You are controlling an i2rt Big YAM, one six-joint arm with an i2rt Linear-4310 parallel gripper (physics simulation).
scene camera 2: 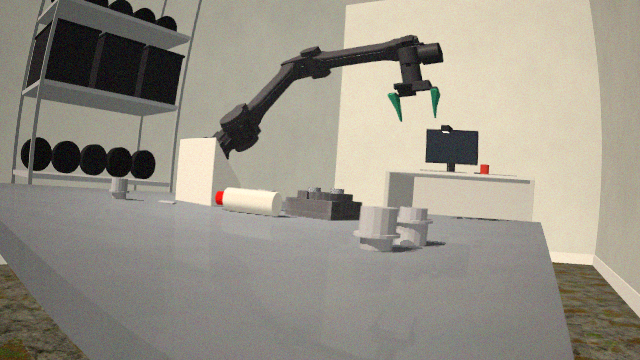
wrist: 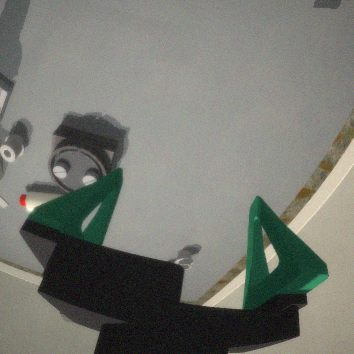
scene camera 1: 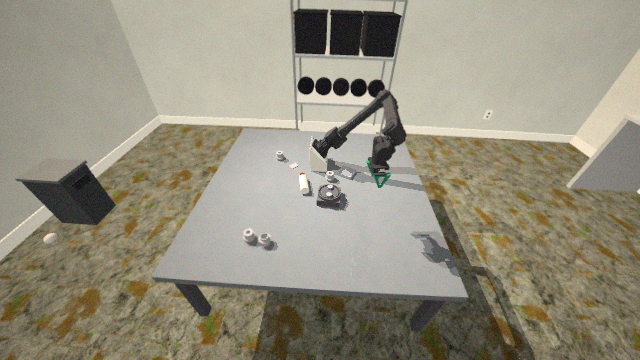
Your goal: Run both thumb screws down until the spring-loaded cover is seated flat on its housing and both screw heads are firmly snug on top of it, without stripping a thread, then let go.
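Frame: origin at the arm's base, x ahead, y left, z up, level; metres.
Seen in the pictures: gripper, fingertip midpoint: (scene camera 2: 418, 119) (wrist: 188, 188) (scene camera 1: 376, 181); arm's base, origin of the base link: (scene camera 2: 207, 159) (scene camera 1: 319, 149).
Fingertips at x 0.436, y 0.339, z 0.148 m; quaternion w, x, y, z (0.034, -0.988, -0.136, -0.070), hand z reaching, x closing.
Observation:
Offsets run from my fingertips to a thing's top centre. "pt": to the spot under its first point.
The dark square housing @[0.220 m right, 0.120 m back, 0.208 m down] (scene camera 1: 329, 203) (scene camera 2: 309, 208) (wrist: 89, 134) stands on the grey table. A round dark cover @[pt 0.268 m right, 0.105 m back, 0.211 m down] (scene camera 1: 320, 192) is on top of it; whether it lies flat or raised is too small to tell. Two pale screw heads show on the cover, one screw head @[pt 0.218 m right, 0.143 m back, 0.198 m down] (scene camera 1: 330, 187) (scene camera 2: 314, 190) (wrist: 59, 171) and the other screw head (scene camera 1: 329, 194) (scene camera 2: 337, 191) (wrist: 90, 179). My gripper (scene camera 1: 378, 178) (scene camera 2: 418, 119) (wrist: 188, 188) is open and empty, high above the table and away from the housing. In the wrist view its left green finger overlaps the cover's edge near one screw.
A white bottle with a red cap @[0.386 m right, 0.201 m back, 0.214 m down] (scene camera 1: 304, 185) (scene camera 2: 252, 201) lies beside the housing. A pale flanged part @[0.242 m right, 0.291 m back, 0.215 m down] (scene camera 1: 330, 175) stands behind the housing. Two similar parts @[pt 0.539 m right, 0.240 m ahead, 0.216 m down] (scene camera 1: 248, 235) @[pt 0.456 m right, 0.246 m ahead, 0.223 m down] (scene camera 1: 265, 240) stand near the front, another part @[0.610 m right, 0.443 m back, 0.215 m down] (scene camera 1: 280, 155) at the back. A white block (scene camera 1: 317, 160) (scene camera 2: 196, 170) stands at the arm's base.

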